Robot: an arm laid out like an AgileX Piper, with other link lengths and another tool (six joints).
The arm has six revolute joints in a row. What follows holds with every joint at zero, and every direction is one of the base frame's.
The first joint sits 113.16 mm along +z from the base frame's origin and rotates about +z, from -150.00 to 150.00 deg.
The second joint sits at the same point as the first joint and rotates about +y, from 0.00 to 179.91 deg.
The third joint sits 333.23 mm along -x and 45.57 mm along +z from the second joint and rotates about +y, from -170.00 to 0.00 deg.
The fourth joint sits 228.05 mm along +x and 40.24 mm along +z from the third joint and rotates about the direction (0.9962, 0, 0.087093), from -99.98 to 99.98 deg.
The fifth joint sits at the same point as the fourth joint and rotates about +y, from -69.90 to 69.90 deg.
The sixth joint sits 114.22 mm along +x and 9.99 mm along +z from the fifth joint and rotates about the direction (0.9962, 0, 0.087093), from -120.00 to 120.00 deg.
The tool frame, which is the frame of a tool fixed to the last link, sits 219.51 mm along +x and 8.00 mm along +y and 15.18 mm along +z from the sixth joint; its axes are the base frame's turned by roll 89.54, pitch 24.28 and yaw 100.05 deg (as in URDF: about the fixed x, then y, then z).
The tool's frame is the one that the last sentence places.
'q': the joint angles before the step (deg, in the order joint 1, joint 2, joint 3, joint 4, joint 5, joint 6). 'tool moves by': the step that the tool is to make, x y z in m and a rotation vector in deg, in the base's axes. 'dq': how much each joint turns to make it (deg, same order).
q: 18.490, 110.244, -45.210, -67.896, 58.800, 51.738
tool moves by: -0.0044, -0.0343, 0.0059, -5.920, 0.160, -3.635
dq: -2.573, 4.340, -0.592, -3.704, 4.475, 4.129
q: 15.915, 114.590, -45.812, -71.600, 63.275, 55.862
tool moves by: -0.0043, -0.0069, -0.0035, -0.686, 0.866, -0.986
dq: -0.867, 1.187, -0.099, -0.181, 0.395, 0.228
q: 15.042, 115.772, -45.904, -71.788, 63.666, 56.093
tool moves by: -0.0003, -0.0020, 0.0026, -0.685, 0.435, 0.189
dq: -0.009, 0.074, -0.008, -0.228, 0.558, -0.420
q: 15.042, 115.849, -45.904, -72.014, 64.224, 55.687
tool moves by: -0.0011, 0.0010, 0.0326, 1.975, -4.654, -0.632
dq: -0.234, -7.418, 0.205, 1.758, 0.305, -2.472
